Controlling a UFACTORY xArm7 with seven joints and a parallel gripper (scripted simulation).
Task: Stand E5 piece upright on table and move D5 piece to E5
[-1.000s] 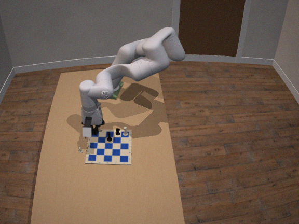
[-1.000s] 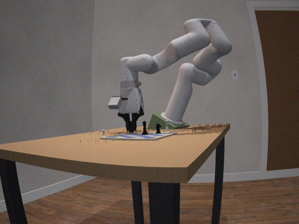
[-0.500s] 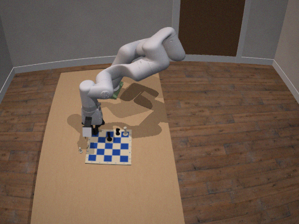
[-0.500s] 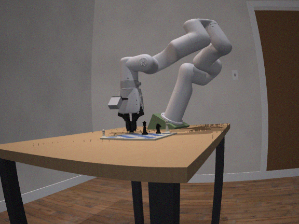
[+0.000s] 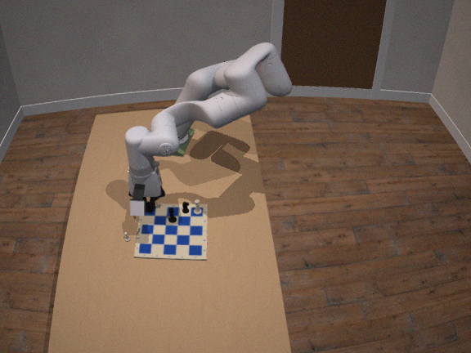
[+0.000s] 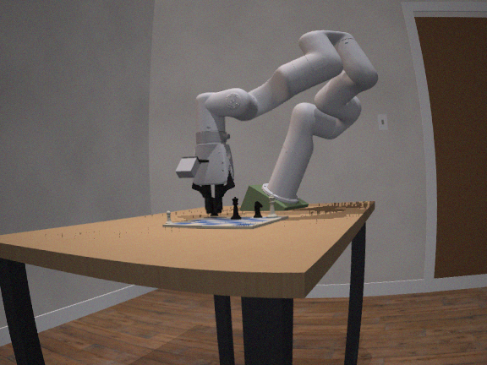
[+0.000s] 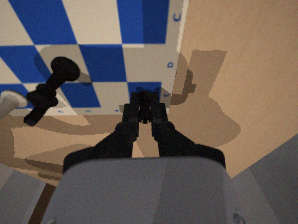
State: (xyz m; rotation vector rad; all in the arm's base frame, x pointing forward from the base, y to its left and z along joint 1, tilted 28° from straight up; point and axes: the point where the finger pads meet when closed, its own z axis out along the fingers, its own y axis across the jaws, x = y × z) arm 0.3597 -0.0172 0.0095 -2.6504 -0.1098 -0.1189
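My gripper is now 1 cm above the black pawn. Also, from my hand: chessboard (7 cm ahead, 8 cm to the left, 3 cm below); white pawn (12 cm ahead, 5 cm to the right, 2 cm below); black knight (2 cm behind, 12 cm to the left, 2 cm below).
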